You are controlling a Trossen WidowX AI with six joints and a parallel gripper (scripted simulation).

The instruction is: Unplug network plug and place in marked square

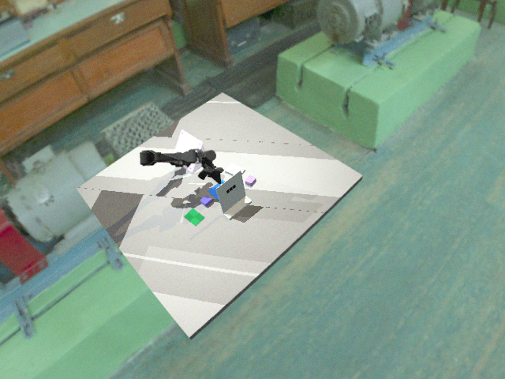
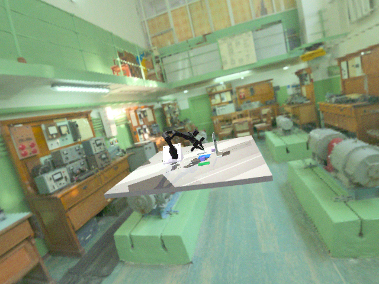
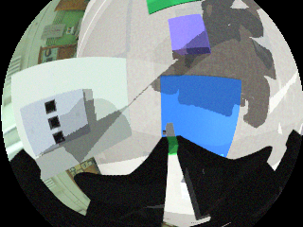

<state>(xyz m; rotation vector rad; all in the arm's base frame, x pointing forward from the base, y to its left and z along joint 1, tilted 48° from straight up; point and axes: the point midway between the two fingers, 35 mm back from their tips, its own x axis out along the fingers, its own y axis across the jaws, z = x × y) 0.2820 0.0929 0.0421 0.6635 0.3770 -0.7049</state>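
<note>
My gripper tip is now 7 cm above the flat blue square and 1 cm past it. The rest, counted from my gripper tip: green plug right at my gripper tip; upright grey panel 14 cm ahead, 3 cm above, 1 cm to the right.
</note>
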